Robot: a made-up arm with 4 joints. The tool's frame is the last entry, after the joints. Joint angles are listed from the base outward.
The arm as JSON. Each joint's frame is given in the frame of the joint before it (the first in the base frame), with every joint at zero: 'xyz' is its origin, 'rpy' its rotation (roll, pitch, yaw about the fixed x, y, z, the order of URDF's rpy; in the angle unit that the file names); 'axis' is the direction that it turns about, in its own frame. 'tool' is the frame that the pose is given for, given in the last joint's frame.
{
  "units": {
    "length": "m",
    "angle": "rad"
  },
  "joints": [
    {
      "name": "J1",
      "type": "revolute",
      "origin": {
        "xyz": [
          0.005,
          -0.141,
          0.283
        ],
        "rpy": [
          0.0,
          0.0,
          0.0
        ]
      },
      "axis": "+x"
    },
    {
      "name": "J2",
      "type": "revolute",
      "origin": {
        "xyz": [
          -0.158,
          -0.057,
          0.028
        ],
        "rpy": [
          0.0,
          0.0,
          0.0
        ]
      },
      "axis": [
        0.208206,
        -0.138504,
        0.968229
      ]
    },
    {
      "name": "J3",
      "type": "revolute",
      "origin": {
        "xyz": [
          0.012,
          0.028,
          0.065
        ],
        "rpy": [
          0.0,
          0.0,
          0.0
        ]
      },
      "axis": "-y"
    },
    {
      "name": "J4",
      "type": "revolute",
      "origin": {
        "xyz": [
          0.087,
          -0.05,
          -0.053
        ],
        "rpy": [
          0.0,
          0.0,
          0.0
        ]
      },
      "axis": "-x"
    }
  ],
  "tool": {
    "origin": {
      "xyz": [
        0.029,
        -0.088,
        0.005
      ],
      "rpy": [
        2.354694,
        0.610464,
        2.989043
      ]
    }
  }
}
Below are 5 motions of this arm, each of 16 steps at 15 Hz.
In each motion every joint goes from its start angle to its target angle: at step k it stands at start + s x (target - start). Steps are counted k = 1, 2, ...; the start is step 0. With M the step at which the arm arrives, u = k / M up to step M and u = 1 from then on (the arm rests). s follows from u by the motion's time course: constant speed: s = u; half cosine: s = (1 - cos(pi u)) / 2; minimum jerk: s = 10 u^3 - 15 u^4 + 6 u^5.
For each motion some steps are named. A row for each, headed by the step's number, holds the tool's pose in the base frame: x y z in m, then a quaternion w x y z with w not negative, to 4 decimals.
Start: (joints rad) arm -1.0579 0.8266 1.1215 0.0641
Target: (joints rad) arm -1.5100 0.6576 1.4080 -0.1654
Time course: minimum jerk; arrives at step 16
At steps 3, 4, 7, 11, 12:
3: -0.0103 -0.0245 0.4498 0.3486 -0.6534 0.6199 0.2591
4: -0.0106 -0.0204 0.4485 0.3444 -0.6583 0.6185 0.2558
7: -0.0129 0.0008 0.4403 0.3199 -0.6845 0.6097 0.2394
11: -0.0179 0.0341 0.4213 0.2716 -0.7274 0.5922 0.2154
12: -0.0190 0.0398 0.4171 0.2617 -0.7350 0.5887 0.2114

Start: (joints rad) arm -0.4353 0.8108 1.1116 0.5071
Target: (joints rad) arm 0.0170 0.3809 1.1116 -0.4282
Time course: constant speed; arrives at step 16
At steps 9, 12, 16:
9: -0.0097 -0.2215 0.4756 0.6238 -0.4013 0.5031 0.4435
12: -0.0006 -0.2390 0.4622 0.6196 -0.3711 0.4696 0.5078
16: 0.0099 -0.2590 0.4419 0.6112 -0.3302 0.4141 0.5881

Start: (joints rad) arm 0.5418 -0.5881 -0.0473 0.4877
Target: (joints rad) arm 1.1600 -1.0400 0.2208 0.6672
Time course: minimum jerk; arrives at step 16
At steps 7, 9, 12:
7: -0.1105 -0.3625 0.2159 0.1617 0.2784 0.9086 0.2660
9: -0.1216 -0.3595 0.1934 0.1313 0.3182 0.8982 0.2732
12: -0.1344 -0.3518 0.1674 0.0839 0.3579 0.8871 0.2790

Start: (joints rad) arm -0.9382 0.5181 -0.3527 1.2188
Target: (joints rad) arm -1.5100 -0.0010 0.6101 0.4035
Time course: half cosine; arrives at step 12
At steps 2, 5, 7, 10, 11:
2: -0.0146 -0.0907 0.3790 0.0535 0.4674 -0.7257 0.5020
5: -0.0121 -0.0727 0.4140 0.0740 -0.4213 0.7498 -0.5049
7: -0.0193 -0.0489 0.4365 0.1824 -0.4228 0.7355 -0.4970
10: -0.0342 -0.0120 0.4493 0.2859 -0.4736 0.6849 -0.4742
11: -0.0371 -0.0051 0.4497 0.2988 -0.4865 0.6737 -0.4691

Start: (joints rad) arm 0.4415 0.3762 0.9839 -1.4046
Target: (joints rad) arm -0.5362 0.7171 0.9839 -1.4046
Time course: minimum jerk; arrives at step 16
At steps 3, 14, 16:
3: 0.0372 -0.2178 0.3837 0.3567 -0.2393 0.0021 0.9031
14: 0.0174 -0.0596 0.3906 0.0843 -0.3717 0.3272 0.8647
16: 0.0169 -0.0571 0.3891 0.0791 -0.3722 0.3327 0.8628

